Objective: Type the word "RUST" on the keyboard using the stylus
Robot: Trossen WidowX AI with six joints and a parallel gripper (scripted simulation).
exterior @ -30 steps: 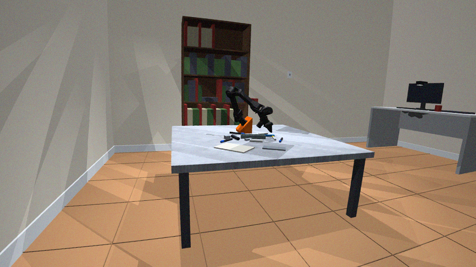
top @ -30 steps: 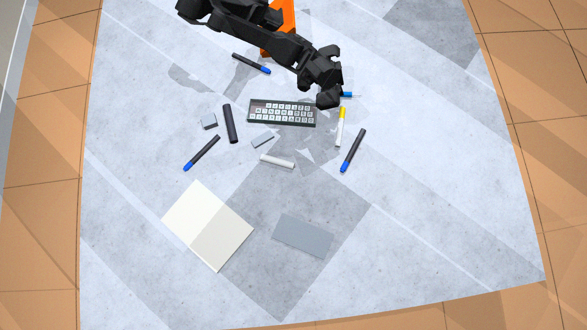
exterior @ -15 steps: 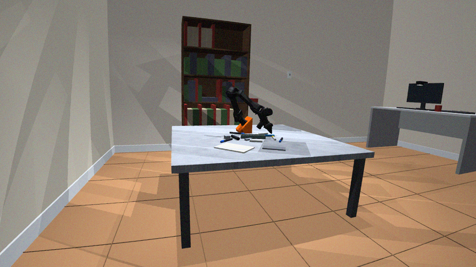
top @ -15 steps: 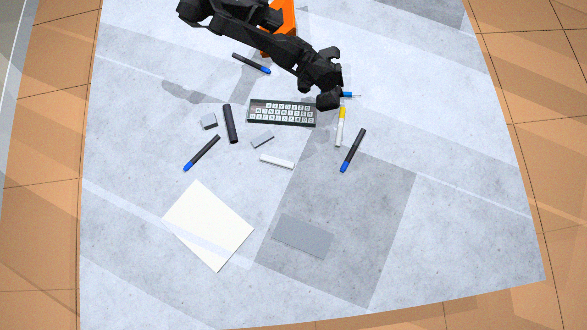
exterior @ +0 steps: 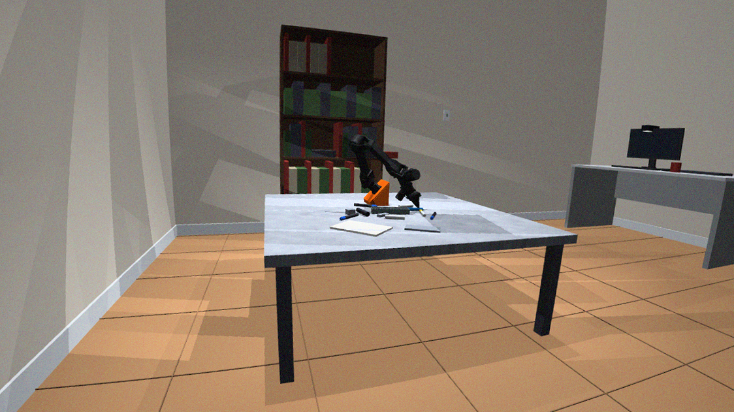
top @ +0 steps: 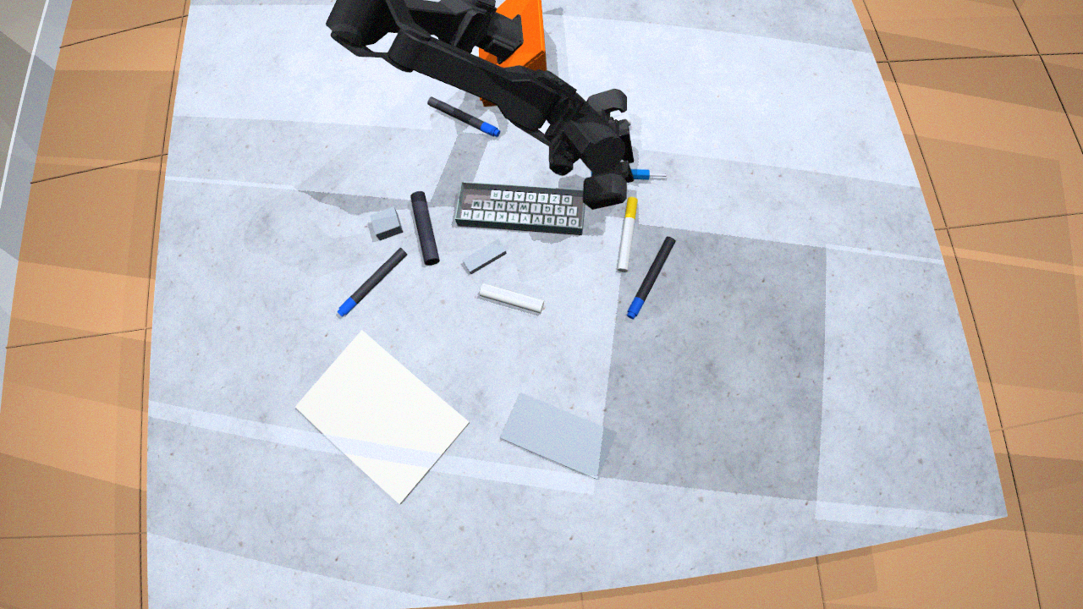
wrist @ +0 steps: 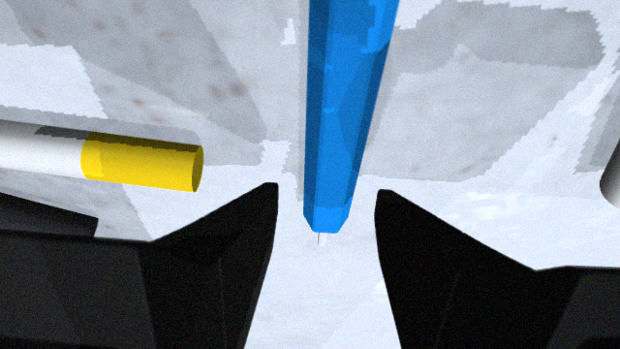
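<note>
Now: the blue stylus 20 mm to the left of my gripper tip and 10 mm below it. From my gripper tip the other things lie so: yellow-capped marker: 90 mm ahead, 20 mm to the right, 10 mm below; T key: 190 mm to the right, 60 mm ahead, 10 mm below; dark cylinder: 330 mm to the right, 60 mm ahead, 10 mm below.
</note>
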